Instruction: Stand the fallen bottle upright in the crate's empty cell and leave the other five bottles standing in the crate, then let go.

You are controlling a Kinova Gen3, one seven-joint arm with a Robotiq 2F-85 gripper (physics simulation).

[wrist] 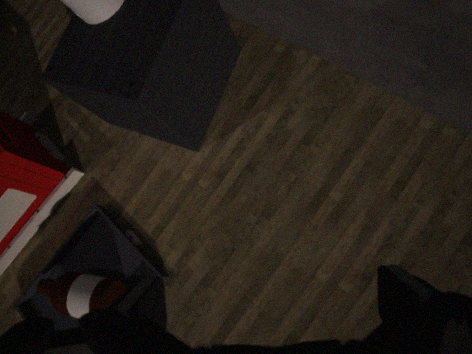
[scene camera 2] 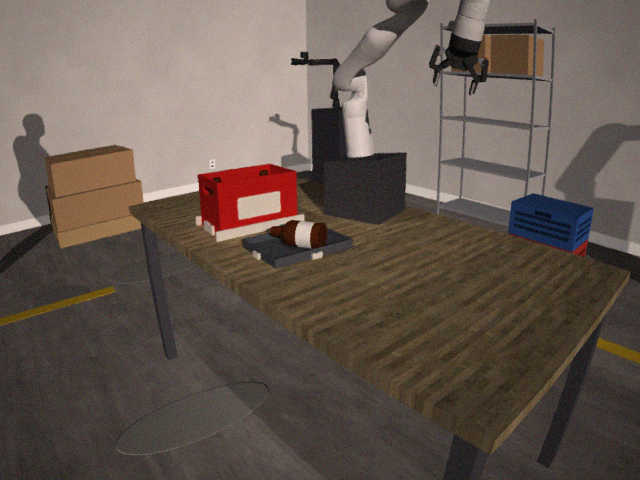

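Pixels of known places: gripper, fingertip midpoint: [wrist: 270, 295] [scene camera 2: 452, 89]; arm's base at its link origin: [scene camera 2: 359, 155].
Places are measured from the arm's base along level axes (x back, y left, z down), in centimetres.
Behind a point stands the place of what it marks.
The fallen brown bottle [scene camera 2: 310, 235] @(x -45.9, y 18.0, z 14.0 cm) [wrist: 82, 296] @(x -42.7, y 15.1, z 11.6 cm) with a white label lies on its side in a shallow dark tray [scene camera 2: 264, 246] @(x -50.8, y 4.6, z 19.0 cm) [wrist: 92, 245] @(x -37.1, y 7.2, z 19.0 cm), its neck toward the crate. The red crate [scene camera 2: 227, 206] @(x -51.8, y -10.5, z 9.5 cm) [wrist: 30, 172] @(x -30.1, y -4.9, z 9.2 cm) stands beside the tray, with a pale panel on its side. Two small dark brown shapes show just inside its rim in the scene view; the cells and the standing bottles are hidden by its walls. My gripper [scene camera 2: 454, 86] @(x -22.6, y 46.6, z -25.3 cm) [wrist: 270, 295] @(x -22.6, y 46.6, z -25.3 cm) is open and empty, high above the table and well away from the bottle, which is low left in the wrist view.
Pale strips [scene camera 2: 248, 230] @(x -46.3, y -7.9, z 18.1 cm) [wrist: 42, 216] @(x -37.7, y -5.7, z 17.9 cm) run along the crate's base. A dark block [scene camera 2: 361, 188] @(x -13.9, y 11.0, z 8.1 cm) [wrist: 185, 90] @(x -6.9, y 16.6, z 7.4 cm) under the arm's base stands behind the tray. A metal shelf rack [scene camera 2: 534, 103], a blue crate [scene camera 2: 550, 222] and stacked cardboard boxes [scene camera 2: 95, 198] stand beyond the table [scene camera 2: 439, 289] @(x -43.2, y 55.6, z 19.5 cm).
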